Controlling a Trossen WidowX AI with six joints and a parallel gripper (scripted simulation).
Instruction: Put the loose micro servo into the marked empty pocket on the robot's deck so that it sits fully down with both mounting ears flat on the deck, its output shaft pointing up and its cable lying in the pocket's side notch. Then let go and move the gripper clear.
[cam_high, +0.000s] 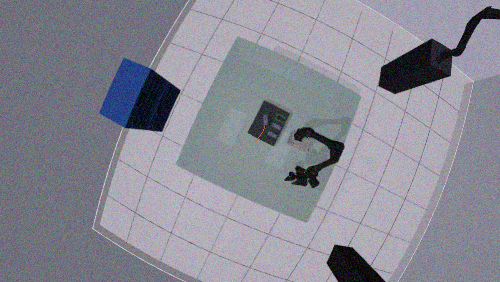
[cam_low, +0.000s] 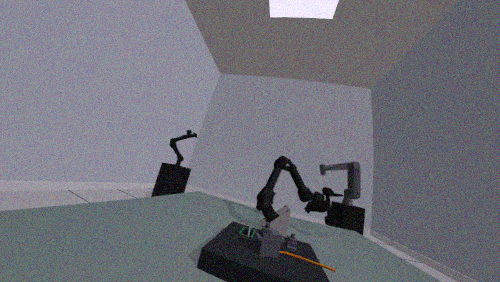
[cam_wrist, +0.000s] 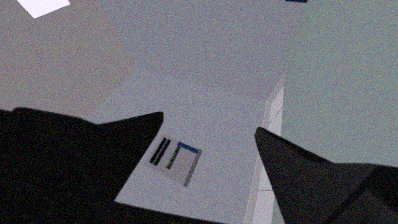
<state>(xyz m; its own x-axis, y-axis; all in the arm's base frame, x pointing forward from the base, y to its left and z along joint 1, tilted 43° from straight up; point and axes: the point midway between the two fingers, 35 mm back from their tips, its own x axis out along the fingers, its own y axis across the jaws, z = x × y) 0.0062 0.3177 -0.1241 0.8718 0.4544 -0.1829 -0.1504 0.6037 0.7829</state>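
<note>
Right now my gripper tip is 280 mm short of the dark deck, 390 mm to the left of it and 170 mm above it.
</note>
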